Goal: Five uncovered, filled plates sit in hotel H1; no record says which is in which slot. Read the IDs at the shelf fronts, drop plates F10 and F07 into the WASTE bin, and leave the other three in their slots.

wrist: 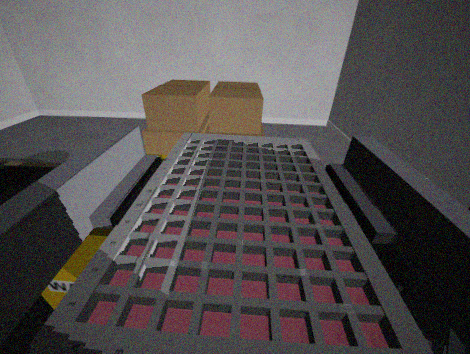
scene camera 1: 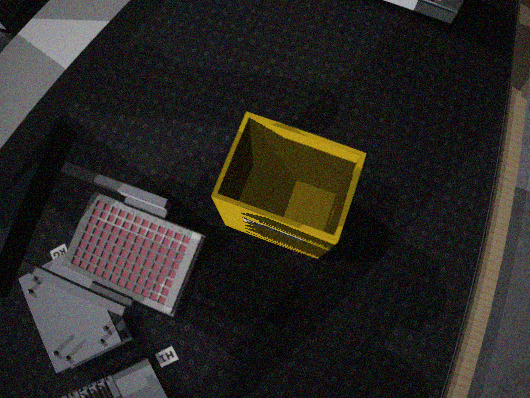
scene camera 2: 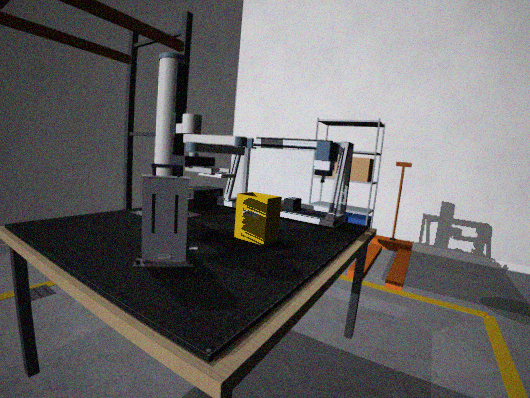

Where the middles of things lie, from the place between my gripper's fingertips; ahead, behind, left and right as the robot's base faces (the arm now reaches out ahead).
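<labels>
The grey rg stand (scene camera 1: 68,324) is 240 mm below my hand, 160 mm behind it and 120 mm to the right of it. As for hotel H1 (scene camera 2: 164,241), I find it 300 mm to the right of my hand, 30 mm ahead of it and 160 mm below it.
</labels>
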